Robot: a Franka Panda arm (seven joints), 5 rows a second.
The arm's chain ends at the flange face. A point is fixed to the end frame.
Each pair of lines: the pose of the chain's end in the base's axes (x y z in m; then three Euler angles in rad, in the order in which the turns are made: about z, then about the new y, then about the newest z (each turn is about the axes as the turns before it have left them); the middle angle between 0 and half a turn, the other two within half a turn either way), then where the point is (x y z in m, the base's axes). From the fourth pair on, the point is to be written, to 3 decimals.
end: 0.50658, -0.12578, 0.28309, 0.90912, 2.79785, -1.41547
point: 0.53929 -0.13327 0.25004
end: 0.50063, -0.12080, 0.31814, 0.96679, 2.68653, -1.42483
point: 0.53588 -0.12322 0.28700
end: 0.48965, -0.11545, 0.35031, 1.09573, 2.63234, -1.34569
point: 0.52481 -0.11376 0.31901
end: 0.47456, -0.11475, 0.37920, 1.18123, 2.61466, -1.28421
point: 0.509 -0.111 0.347
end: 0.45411, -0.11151, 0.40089, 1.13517, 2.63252, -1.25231
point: 0.488 -0.111 0.368
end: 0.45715, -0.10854, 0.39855, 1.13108, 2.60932, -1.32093
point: 0.492 -0.106 0.367
